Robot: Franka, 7 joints.
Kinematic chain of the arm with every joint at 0, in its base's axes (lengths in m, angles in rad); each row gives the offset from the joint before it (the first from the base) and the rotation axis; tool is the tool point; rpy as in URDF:
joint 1: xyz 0 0 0.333 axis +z
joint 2: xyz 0 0 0 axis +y
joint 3: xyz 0 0 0.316 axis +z
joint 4: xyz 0.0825 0 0 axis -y
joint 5: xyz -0.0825 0 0.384 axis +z
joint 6: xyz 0 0 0 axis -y
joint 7: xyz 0.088 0 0 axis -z
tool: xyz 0 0 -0.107 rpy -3.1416 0 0
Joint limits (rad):
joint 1: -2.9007..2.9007
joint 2: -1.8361..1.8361
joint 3: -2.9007..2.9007
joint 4: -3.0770..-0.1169
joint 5: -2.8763..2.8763
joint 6: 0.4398..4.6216
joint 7: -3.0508..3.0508
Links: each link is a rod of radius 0.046 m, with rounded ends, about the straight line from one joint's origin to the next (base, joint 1, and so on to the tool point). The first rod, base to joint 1, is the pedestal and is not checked.
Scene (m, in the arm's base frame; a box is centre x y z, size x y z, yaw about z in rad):
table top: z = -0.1
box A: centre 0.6 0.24 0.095 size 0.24 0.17 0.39 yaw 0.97
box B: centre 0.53 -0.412 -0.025 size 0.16 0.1 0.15 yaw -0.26
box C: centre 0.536 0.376 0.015 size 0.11 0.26 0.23 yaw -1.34
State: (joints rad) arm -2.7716 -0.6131 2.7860 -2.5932 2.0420 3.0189 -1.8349
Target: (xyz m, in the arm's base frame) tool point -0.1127 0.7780 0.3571
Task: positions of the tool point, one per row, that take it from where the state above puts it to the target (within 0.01 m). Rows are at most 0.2 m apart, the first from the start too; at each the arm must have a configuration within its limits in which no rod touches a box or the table.
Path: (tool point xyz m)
1: 0.3571 0.0196 0.1309
2: 0.3787 0.1527 0.2204
3: 0.3448 0.2707 0.3324
4: 0.2671 0.3460 0.4585
5: 0.1706 0.3601 0.5869
6: 0.0874 0.3095 0.7038
7: 0.0788 0.3987 0.7060
8: 0.0586 0.4935 0.6852
9: 0.0270 0.5864 0.6391
10: -0.0142 0.6696 0.5675
11: -0.0621 0.7357 0.4722
12: -0.1127 0.7780 0.3571

